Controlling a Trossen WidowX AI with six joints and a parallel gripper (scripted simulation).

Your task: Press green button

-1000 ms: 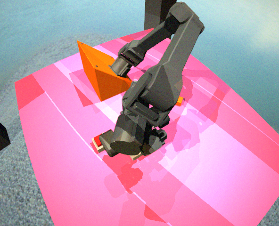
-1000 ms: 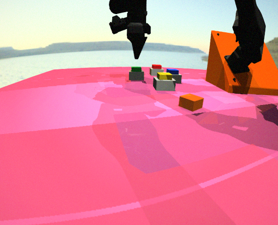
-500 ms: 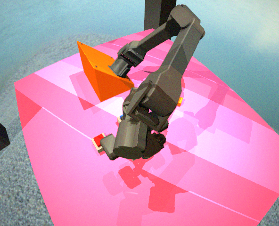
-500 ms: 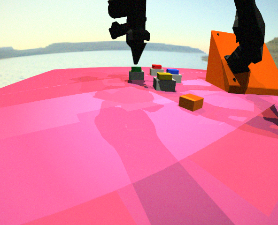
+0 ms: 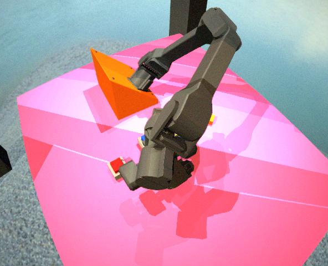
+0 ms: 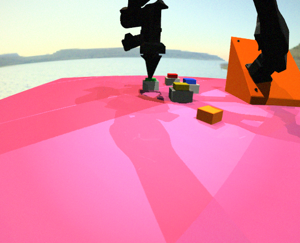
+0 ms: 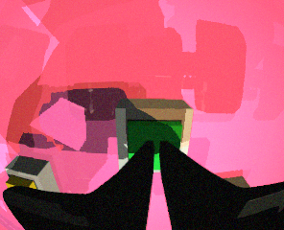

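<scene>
The green button lies 10 mm below my gripper tip. From my gripper tip the other things lie so: blue button 110 mm behind, 50 mm to the left; yellow button 50 mm behind, 130 mm to the left; red button 90 mm behind, 70 mm to the right.
</scene>
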